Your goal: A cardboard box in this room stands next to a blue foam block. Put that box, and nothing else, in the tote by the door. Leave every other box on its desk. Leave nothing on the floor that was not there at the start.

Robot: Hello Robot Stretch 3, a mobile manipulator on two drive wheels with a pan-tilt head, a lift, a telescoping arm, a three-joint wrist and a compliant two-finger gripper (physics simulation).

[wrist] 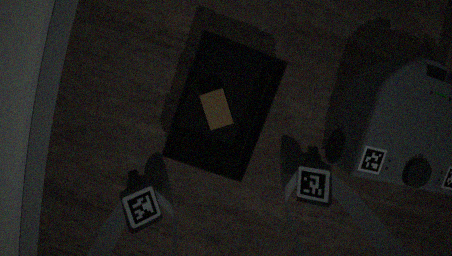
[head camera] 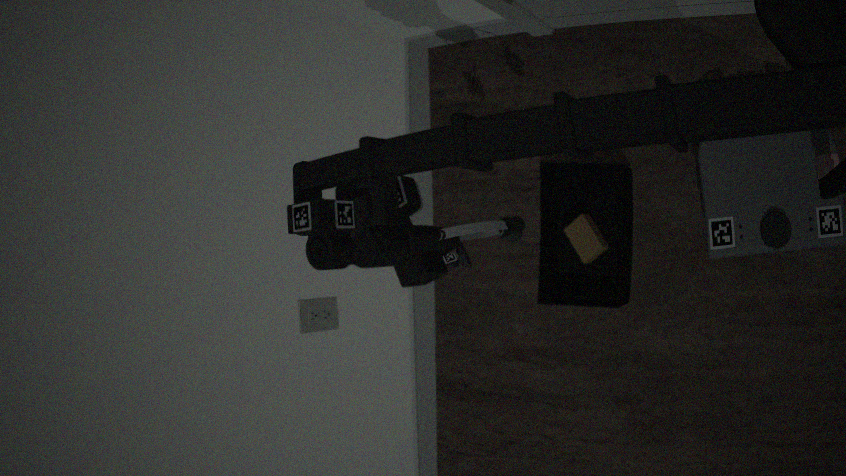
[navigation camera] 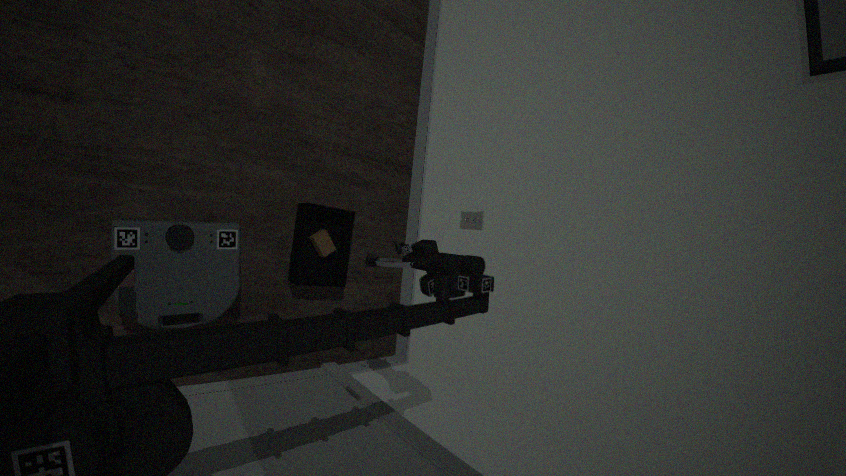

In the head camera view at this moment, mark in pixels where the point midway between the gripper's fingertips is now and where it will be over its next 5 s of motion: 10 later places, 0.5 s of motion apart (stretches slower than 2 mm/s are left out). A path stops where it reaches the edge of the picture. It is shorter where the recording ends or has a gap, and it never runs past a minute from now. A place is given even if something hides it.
My gripper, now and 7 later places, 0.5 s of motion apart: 494,242; 501,241; 528,239; 568,234; 609,230; 649,225; 687,221; 707,219
